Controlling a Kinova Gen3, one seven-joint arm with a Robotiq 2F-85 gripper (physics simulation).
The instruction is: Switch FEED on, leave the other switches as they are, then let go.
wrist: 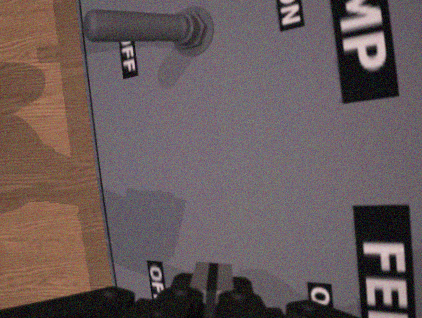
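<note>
The black FEED label is at the lower right of the wrist view, cut off by the bottom edge. In its row are a partly covered OFF label on the left and a cut-off ON label on the right. The FEED switch lever does not show; the area between those labels is partly hidden by my gripper. My gripper is shut and empty at the bottom centre, over the grey panel, between the OFF and ON labels.
Another switch's grey lever at the upper left points left, over its OFF label. Its ON label and a cut-off label ending in MP are at the top. The wooden table lies beyond the panel's left edge.
</note>
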